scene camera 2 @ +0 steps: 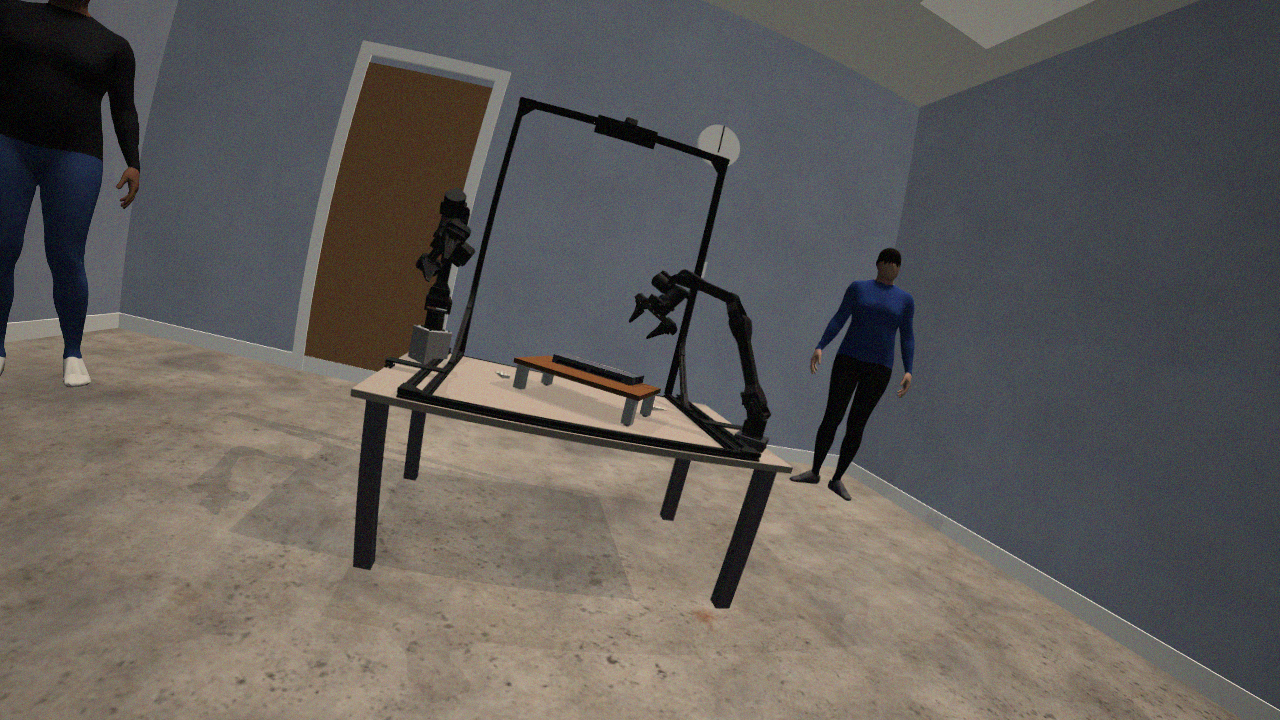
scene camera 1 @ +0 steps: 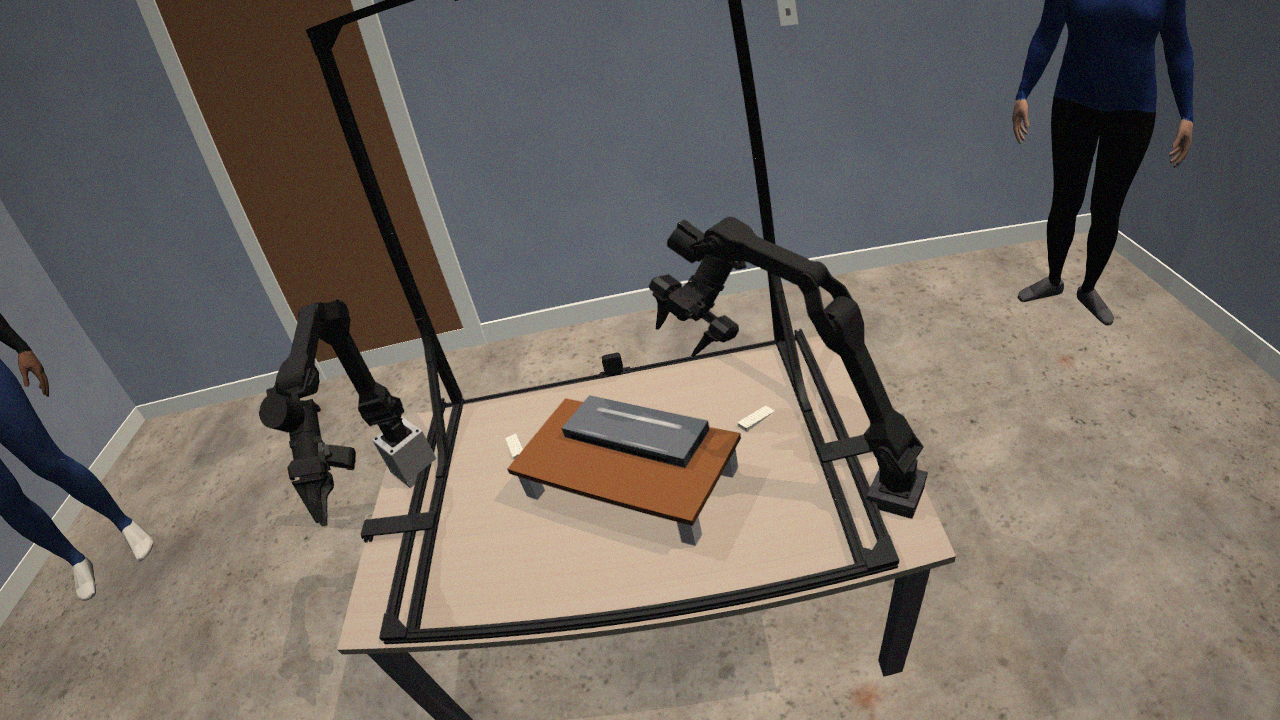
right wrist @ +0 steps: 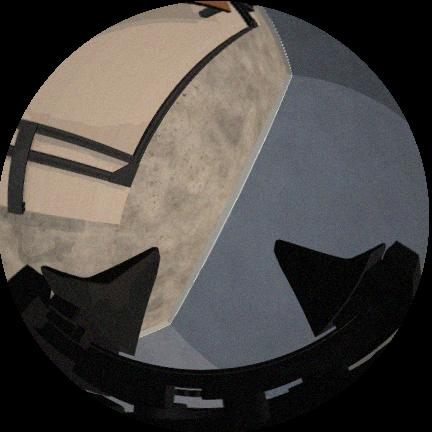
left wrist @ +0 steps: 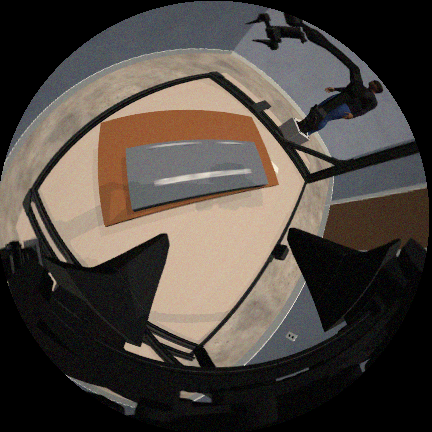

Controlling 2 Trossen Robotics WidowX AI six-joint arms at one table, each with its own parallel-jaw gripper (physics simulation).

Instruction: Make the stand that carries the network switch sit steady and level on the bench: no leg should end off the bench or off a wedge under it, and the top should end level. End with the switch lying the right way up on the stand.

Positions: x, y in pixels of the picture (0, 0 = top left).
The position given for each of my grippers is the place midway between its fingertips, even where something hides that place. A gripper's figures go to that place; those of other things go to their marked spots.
Scene:
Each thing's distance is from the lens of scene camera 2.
my left gripper point(scene camera 2: 637, 330): 167 cm
my right gripper point(scene camera 2: 436, 270): 123 cm

